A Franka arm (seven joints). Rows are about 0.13 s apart.
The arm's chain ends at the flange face. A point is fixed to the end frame.
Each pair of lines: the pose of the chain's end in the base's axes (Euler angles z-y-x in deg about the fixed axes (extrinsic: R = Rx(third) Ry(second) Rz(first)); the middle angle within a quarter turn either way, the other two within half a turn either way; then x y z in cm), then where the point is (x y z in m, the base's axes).
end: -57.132, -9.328, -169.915, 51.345, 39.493, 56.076
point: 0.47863 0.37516 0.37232
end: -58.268, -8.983, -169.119, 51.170, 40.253, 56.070
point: 0.47900 0.38536 0.37163
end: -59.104, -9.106, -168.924, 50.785, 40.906, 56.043
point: 0.47552 0.39249 0.37124
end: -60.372, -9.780, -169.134, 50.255, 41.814, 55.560
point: 0.46922 0.40079 0.36665
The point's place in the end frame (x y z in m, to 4 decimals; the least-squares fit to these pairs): -0.0467 0.0244 0.1853
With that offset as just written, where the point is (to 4 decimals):
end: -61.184, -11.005, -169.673, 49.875, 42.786, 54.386
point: 0.4623 0.4086 0.3557
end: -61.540, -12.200, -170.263, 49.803, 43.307, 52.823
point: 0.4581 0.4117 0.3410
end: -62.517, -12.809, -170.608, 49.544, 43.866, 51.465
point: 0.4545 0.4162 0.3278
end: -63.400, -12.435, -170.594, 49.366, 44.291, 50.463
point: 0.4546 0.4205 0.3173
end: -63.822, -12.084, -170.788, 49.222, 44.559, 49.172
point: 0.4547 0.4226 0.3042
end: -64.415, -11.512, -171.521, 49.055, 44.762, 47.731
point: 0.4554 0.4224 0.2896
